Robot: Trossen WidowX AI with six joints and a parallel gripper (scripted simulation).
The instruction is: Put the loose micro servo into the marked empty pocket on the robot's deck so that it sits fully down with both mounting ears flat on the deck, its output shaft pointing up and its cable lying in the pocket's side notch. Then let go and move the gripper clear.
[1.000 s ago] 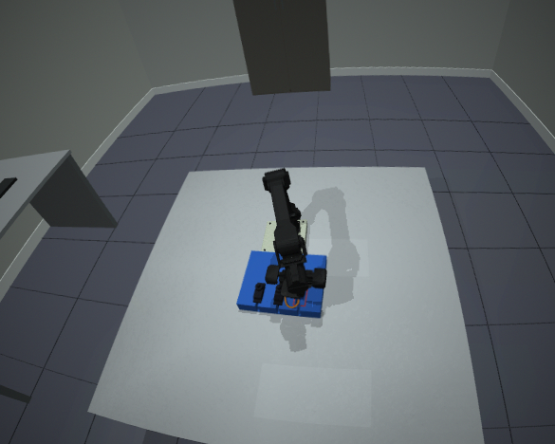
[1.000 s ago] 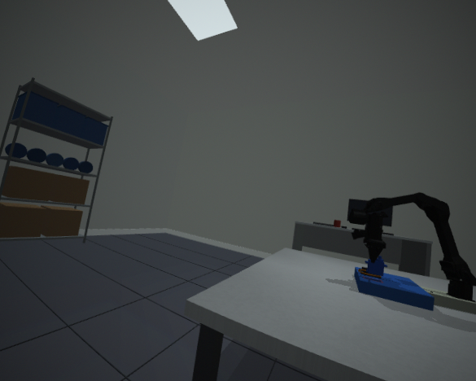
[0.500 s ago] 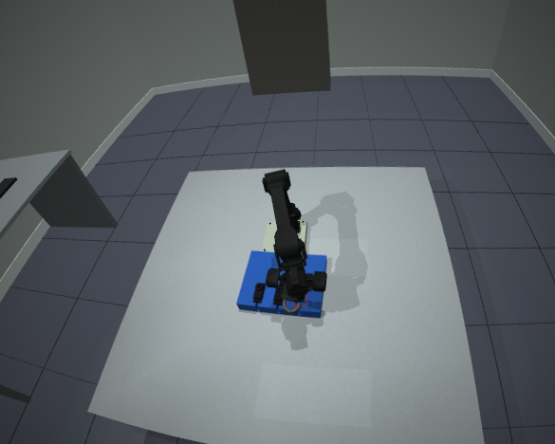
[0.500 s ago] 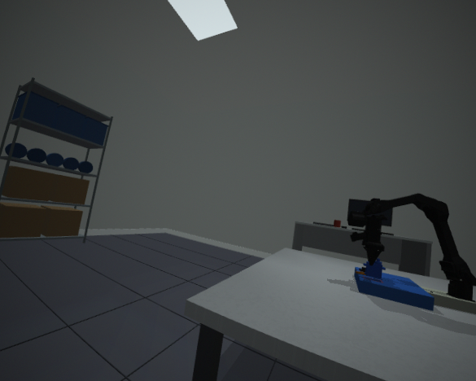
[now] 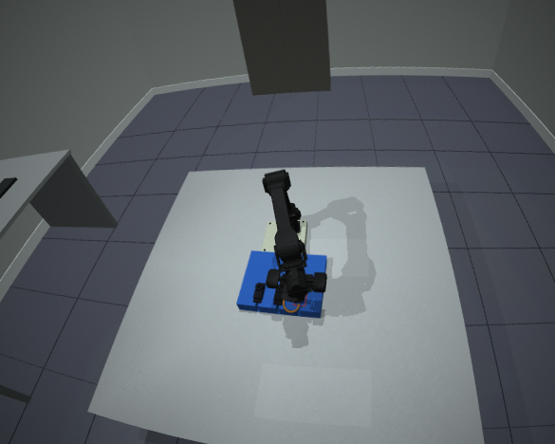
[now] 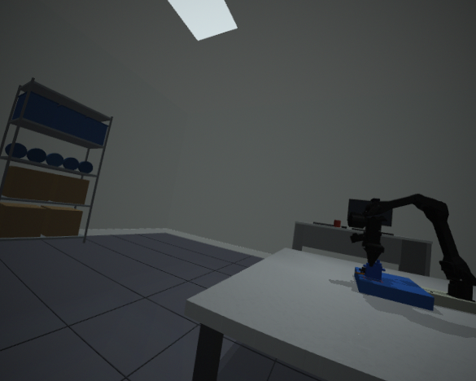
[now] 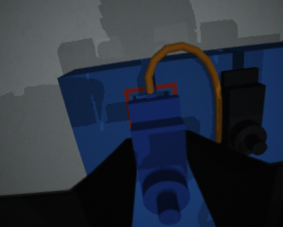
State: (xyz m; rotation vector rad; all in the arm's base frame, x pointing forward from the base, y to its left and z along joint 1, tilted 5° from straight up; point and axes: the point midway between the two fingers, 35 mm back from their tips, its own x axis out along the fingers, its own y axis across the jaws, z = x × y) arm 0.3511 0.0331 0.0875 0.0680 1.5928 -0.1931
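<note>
My gripper tip is now 130 mm past the blue deck, 60 mm to the left of it and 80 mm above it.
</note>
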